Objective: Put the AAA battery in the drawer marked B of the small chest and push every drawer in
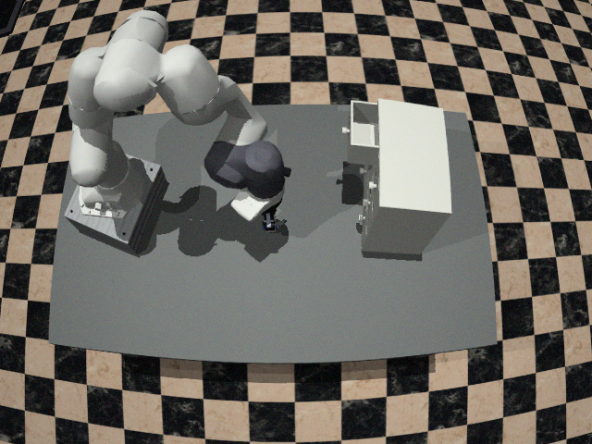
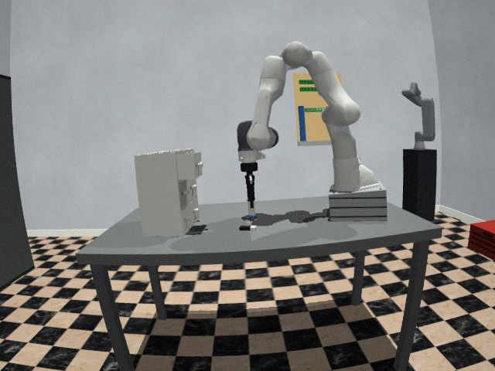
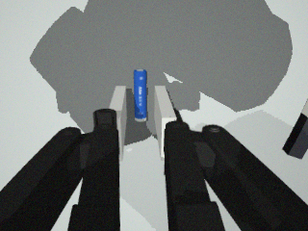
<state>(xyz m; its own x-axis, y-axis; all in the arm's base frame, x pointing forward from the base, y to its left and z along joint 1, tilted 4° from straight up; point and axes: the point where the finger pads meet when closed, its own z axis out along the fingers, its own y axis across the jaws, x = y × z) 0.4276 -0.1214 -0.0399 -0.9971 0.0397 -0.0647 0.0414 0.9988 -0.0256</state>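
Right now the blue AAA battery is 50 mm below my hand. From my hand the other things lie so: black-and-white block: 170 mm to the left, 50 mm below, 30 mm ahead; drawer: 300 mm ahead, 200 mm above, 120 mm to the left.
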